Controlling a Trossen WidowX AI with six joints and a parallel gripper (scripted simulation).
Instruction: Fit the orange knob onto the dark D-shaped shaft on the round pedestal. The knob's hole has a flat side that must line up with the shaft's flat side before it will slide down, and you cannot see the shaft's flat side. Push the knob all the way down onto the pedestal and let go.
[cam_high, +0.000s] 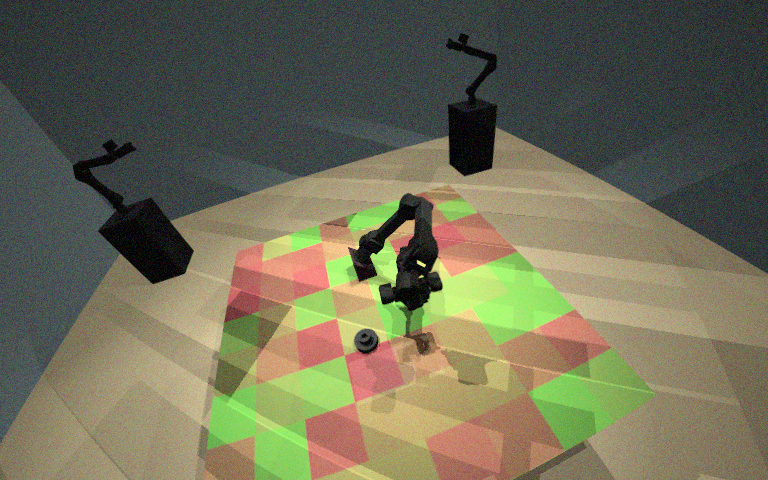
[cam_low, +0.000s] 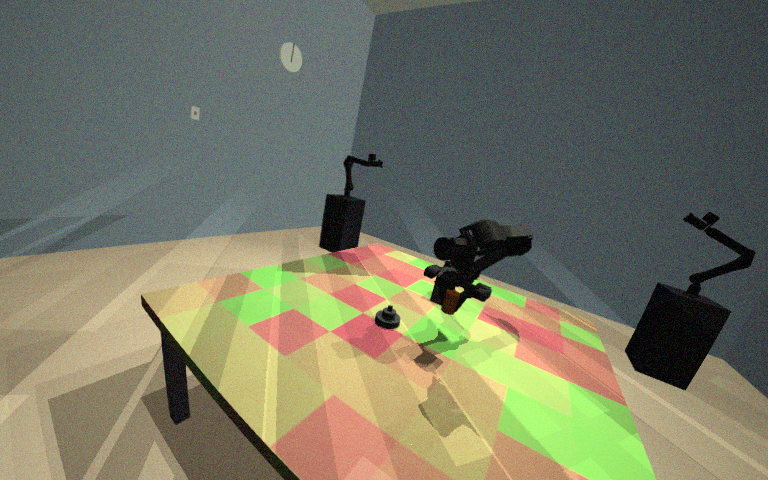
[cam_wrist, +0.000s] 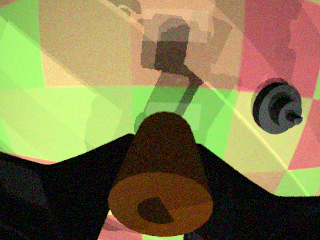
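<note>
My gripper tip is now 18 cm to the left of the round dark pedestal and 11 cm above it. From my gripper tip the other things lie so: orange knob (2 cm above).
</note>
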